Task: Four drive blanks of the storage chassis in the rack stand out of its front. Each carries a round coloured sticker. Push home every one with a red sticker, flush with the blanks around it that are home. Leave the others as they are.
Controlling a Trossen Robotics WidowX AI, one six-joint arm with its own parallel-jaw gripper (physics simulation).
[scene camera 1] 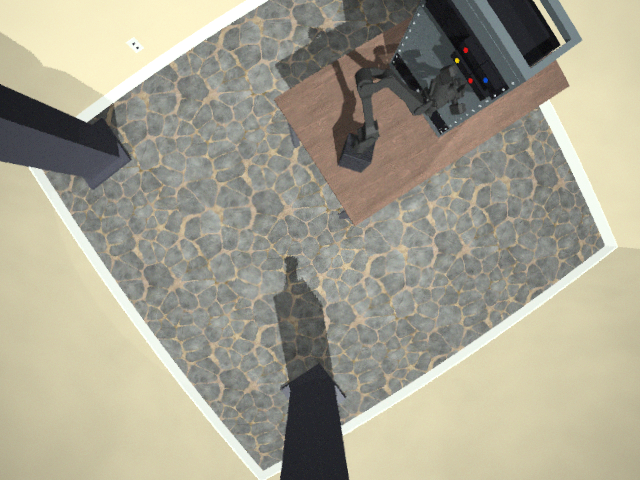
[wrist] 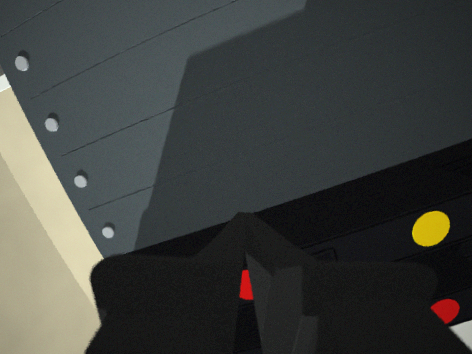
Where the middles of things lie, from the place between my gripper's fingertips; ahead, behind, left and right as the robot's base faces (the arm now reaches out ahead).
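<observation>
The grey rack [wrist: 161, 128] is 130 mm to the left of my hand. Counted from my hand again, the rack is 160 mm ahead, and it sits 130 mm below.
</observation>
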